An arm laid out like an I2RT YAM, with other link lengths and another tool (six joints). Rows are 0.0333 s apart.
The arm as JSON. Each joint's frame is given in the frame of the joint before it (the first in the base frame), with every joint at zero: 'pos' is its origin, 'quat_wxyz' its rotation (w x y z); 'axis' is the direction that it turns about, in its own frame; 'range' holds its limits. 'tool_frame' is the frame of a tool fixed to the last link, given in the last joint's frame.
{
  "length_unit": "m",
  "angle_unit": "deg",
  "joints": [
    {
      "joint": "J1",
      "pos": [
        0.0,
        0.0,
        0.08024
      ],
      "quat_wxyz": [
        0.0,
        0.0,
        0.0,
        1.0
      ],
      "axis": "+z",
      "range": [
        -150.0,
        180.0
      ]
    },
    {
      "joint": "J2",
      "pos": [
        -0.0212,
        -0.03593,
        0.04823
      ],
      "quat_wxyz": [
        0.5,
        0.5,
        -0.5,
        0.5
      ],
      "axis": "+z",
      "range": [
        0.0,
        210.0
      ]
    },
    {
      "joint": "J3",
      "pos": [
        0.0,
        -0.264,
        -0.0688
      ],
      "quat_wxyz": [
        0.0,
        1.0,
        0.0,
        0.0
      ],
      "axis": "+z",
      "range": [
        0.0,
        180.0
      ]
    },
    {
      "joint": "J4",
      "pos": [
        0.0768,
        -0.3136,
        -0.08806
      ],
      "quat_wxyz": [
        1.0,
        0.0,
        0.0,
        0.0
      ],
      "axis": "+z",
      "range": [
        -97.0,
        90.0
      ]
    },
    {
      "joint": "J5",
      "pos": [
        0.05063,
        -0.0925,
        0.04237
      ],
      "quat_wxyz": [
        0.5,
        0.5,
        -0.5,
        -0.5
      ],
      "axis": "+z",
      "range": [
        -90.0,
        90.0
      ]
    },
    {
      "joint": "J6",
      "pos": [
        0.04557,
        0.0,
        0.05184
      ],
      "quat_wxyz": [
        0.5,
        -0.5,
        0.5,
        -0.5
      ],
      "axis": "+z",
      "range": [
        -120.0,
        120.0
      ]
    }
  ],
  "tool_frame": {
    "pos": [
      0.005,
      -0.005,
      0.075
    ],
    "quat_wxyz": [
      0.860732,
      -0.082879,
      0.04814,
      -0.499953
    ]
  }
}
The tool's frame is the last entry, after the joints.
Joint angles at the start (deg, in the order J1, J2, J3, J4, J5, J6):
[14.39 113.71 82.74 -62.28 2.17 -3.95]
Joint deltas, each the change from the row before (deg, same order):
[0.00 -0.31 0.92 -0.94 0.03 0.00]
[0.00 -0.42 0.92 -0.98 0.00 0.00]
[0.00 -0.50 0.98 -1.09 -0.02 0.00]
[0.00 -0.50 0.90 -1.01 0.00 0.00]
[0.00 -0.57 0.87 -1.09 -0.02 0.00]
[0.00 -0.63 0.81 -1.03 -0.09 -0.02]
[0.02 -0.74 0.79 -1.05 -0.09 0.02]
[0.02 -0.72 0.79 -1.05 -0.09 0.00]
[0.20 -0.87 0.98 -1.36 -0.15 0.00]
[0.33 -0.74 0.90 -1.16 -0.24 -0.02]
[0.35 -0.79 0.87 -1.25 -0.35 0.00]
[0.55 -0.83 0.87 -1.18 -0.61 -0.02]
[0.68 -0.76 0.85 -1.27 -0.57 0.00]
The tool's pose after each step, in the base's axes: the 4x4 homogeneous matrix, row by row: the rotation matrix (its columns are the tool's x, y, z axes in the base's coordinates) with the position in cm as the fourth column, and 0 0 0 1 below. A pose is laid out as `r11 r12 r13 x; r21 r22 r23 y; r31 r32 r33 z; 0 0 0 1`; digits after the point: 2 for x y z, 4 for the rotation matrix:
-0.9800 0.1990 -0.0025 40.26; 0.1967 0.9707 0.1377 11.65; 0.0299 0.1345 -0.9905 6.93; 0 0 0 1
-0.9802 0.1982 0.0035 40.41; 0.1967 0.9705 0.1393 11.69; 0.0242 0.1372 -0.9902 7.73; 0 0 0 1
-0.9803 0.1973 0.0100 40.53; 0.1967 0.9702 0.1413 11.73; 0.0182 0.1405 -0.9899 8.62; 0 0 0 1
-0.9804 0.1963 0.0165 40.63; 0.1967 0.9700 0.1430 11.75; 0.0121 0.1434 -0.9896 9.46; 0 0 0 1
-0.9805 0.1955 0.0222 40.67; 0.1966 0.9697 0.1448 11.77; 0.0067 0.1464 -0.9892 10.35; 0 0 0 1
-0.9805 0.1942 0.0287 40.68; 0.1963 0.9693 0.1481 11.79; 0.0010 0.1508 -0.9886 11.25; 0 0 0 1
-0.9805 0.1931 0.0363 40.66; 0.1964 0.9687 0.1516 11.82; -0.0059 0.1558 -0.9878 12.21; 0 0 0 1
-0.9805 0.1916 0.0435 40.60; 0.1961 0.9682 0.1551 11.84; -0.0124 0.1607 -0.9869 13.16; 0 0 0 1
-0.9811 0.1869 0.0505 40.45; 0.1927 0.9681 0.1599 11.99; -0.0190 0.1666 -0.9858 14.32; 0 0 0 1
-0.9821 0.1798 0.0564 40.28; 0.1868 0.9682 0.1663 12.24; -0.0247 0.1739 -0.9845 15.35; 0 0 0 1
-0.9831 0.1728 0.0606 40.02; 0.1809 0.9679 0.1743 12.51; -0.0285 0.1824 -0.9828 16.39; 0 0 0 1
-0.9847 0.1618 0.0645 39.69; 0.1712 0.9672 0.1874 12.97; -0.0321 0.1956 -0.9802 17.46; 0 0 0 1
-0.9866 0.1494 0.0650 39.27; 0.1595 0.9669 0.1992 13.49; -0.0331 0.2069 -0.9778 18.47; 0 0 0 1

